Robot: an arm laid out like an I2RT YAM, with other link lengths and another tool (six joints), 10 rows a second.
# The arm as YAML. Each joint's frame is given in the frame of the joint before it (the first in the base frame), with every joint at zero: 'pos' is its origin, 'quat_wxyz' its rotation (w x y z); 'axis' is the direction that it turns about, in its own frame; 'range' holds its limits. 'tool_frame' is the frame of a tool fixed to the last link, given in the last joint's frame.
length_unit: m
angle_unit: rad
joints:
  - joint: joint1
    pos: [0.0, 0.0, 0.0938]
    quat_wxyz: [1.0, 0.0, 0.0, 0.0]
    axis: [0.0, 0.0, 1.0]
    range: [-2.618, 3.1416]
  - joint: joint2
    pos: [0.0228, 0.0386, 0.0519]
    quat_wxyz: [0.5, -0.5, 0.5, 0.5]
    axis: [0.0, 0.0, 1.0]
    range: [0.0, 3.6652]
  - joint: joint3
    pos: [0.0, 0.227, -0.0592]
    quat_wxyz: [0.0, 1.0, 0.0, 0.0]
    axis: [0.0, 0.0, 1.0]
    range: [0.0, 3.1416]
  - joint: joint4
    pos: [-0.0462, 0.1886, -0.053]
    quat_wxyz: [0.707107, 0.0, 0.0, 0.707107]
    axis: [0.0, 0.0, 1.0]
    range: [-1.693, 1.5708]
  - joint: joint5
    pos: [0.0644, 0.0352, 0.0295]
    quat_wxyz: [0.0, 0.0, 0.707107, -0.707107]
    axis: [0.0, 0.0, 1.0]
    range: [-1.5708, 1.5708]
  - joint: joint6
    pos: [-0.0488, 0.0, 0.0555]
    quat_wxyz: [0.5, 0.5, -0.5, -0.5]
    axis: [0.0, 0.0, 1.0]
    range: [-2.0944, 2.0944]
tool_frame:
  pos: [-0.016, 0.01, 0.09]
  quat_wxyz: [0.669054, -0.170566, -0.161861, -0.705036]
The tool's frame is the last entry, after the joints.
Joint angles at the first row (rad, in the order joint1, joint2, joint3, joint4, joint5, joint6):
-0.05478, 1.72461, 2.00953, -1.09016, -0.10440, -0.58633
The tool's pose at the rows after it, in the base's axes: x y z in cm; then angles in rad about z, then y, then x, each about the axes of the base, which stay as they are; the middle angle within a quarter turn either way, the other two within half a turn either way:
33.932 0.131 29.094 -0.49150 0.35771 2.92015
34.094 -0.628 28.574 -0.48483 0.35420 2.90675
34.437 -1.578 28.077 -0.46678 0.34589 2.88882
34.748 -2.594 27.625 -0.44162 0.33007 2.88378
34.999 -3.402 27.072 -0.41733 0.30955 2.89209
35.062 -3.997 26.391 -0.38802 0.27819 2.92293
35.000 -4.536 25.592 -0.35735 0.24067 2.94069
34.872 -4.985 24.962 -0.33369 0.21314 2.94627
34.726 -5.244 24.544 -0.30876 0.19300 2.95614
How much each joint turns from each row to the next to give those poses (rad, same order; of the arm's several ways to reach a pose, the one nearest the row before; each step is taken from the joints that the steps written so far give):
-0.01592, -0.00345, -0.02849, 0.01681, -0.00279, -0.01297
-0.02181, -0.00093, -0.02890, 0.02486, -0.00208, -0.01865
-0.02391, 0.01118, -0.01167, 0.01881, 0.00510, -0.01231
-0.02914, 0.01831, 0.00232, 0.00631, -0.00299, -0.00020
-0.02572, 0.01966, 0.00114, 0.00327, -0.00888, 0.01041
-0.02559, 0.01993, -0.00055, -0.00661, -0.02009, 0.02941
-0.01766, 0.01717, -0.00661, -0.00764, -0.00254, 0.02701
-0.01202, 0.00808, -0.01291, -0.00109, 0.00521, 0.01632
-0.00812, 0.00253, -0.01264, -0.00002, 0.00283, 0.02258

